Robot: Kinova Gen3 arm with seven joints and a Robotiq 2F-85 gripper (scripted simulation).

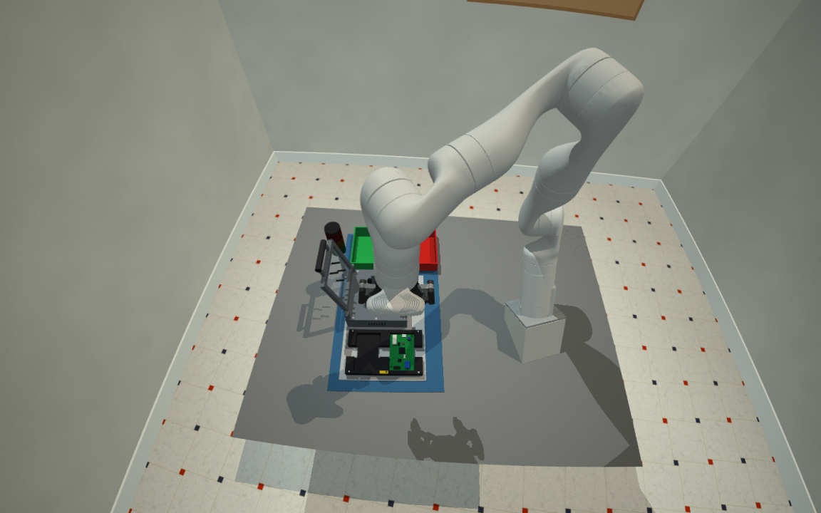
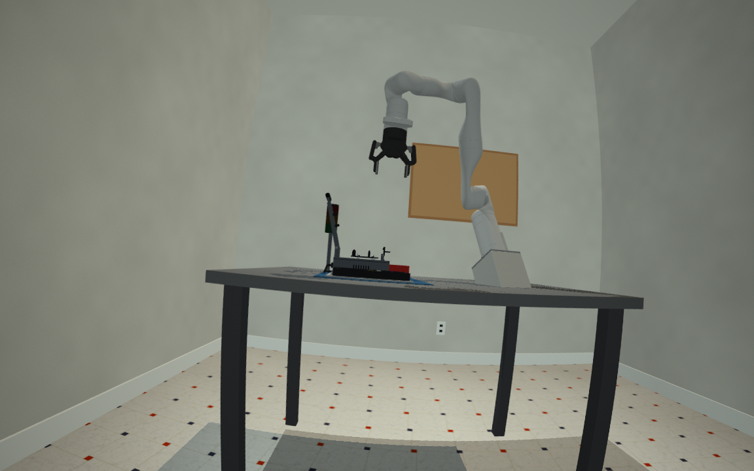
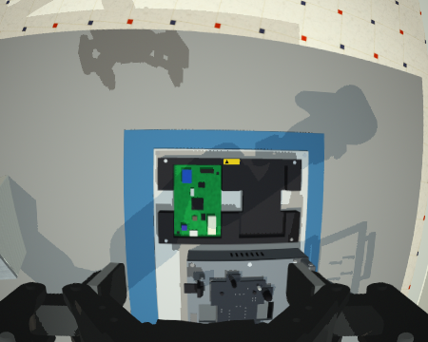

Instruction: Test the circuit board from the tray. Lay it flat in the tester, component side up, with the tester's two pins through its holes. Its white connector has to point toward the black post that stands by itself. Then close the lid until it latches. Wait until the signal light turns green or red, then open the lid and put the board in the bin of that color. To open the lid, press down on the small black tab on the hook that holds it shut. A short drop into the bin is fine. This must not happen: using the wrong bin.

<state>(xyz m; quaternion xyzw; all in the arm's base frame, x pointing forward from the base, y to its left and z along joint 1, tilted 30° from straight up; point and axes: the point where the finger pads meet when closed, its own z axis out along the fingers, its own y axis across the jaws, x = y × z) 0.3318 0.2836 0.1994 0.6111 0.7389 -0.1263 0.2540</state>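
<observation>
Right now my hand is 1 cm past the green circuit board and 31 cm above it. Round my hand: green bin 14 cm ahead, 35 cm to the right, 31 cm below; then red bin 1 cm behind, 37 cm to the right, 31 cm below; then tester lid 20 cm ahead, 15 cm to the right, 14 cm below.
</observation>
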